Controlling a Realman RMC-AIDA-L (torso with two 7-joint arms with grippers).
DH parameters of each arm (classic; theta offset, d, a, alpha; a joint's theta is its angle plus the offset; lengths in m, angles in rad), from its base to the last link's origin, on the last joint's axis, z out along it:
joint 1: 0 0.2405 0 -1.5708
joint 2: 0 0 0 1.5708
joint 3: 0 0.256 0 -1.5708
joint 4: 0 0 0 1.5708
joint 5: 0 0.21 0 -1.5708
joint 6: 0 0 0 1.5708
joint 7: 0 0.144 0 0
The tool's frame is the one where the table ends.
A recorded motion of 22 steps. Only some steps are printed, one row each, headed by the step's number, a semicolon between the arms.
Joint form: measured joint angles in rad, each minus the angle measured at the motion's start. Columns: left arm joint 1, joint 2, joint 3, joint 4, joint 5, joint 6, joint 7; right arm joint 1, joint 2, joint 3, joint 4, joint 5, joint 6, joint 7.
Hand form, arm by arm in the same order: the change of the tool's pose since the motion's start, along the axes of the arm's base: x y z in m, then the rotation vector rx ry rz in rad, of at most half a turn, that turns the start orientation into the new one. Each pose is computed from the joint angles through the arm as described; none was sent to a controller.
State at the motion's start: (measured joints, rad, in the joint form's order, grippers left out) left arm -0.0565 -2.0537 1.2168 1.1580 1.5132 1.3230 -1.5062; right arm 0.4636 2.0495 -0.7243 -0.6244 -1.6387 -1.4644 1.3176
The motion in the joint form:
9: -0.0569 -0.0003 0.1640 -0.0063 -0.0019 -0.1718 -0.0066; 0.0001 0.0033 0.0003 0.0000 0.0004 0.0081 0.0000
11: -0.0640 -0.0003 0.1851 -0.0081 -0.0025 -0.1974 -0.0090; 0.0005 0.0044 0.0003 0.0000 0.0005 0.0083 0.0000
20: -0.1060 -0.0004 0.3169 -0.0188 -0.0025 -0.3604 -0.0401; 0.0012 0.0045 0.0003 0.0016 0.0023 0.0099 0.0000
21: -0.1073 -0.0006 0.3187 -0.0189 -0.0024 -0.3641 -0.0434; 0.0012 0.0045 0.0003 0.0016 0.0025 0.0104 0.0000
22: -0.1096 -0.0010 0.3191 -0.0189 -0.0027 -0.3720 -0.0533; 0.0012 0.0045 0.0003 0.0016 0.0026 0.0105 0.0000
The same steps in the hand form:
9: 0.0212 0.0211 -0.0320 -0.0184 0.0584 -0.0248; 0.0002 0.0006 -0.0011 0.0030 0.0001 -0.0062
11: 0.0235 0.0236 -0.0361 -0.0184 0.0662 -0.0243; -0.0002 0.0006 -0.0015 0.0027 0.0010 -0.0060
20: 0.0368 0.0365 -0.0614 -0.0182 0.1134 -0.0095; -0.0002 0.0009 -0.0016 0.0036 0.0027 -0.0075
21: 0.0372 0.0370 -0.0617 -0.0179 0.1129 -0.0071; -0.0002 0.0010 -0.0016 0.0040 0.0026 -0.0078
22: 0.0375 0.0384 -0.0615 -0.0151 0.1091 0.0024; -0.0002 0.0010 -0.0016 0.0041 0.0027 -0.0079

